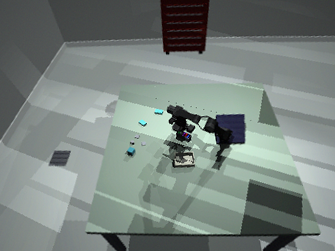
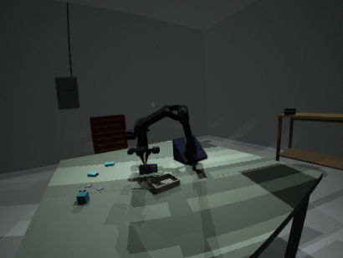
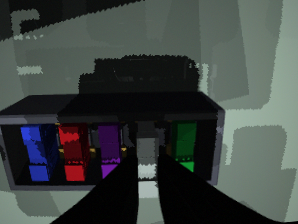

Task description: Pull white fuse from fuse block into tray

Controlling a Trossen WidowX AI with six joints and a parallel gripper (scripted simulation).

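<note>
The tray lies 1 cm behind my gripper tip, 21 cm to the left of it and 5 cm below it.
</note>
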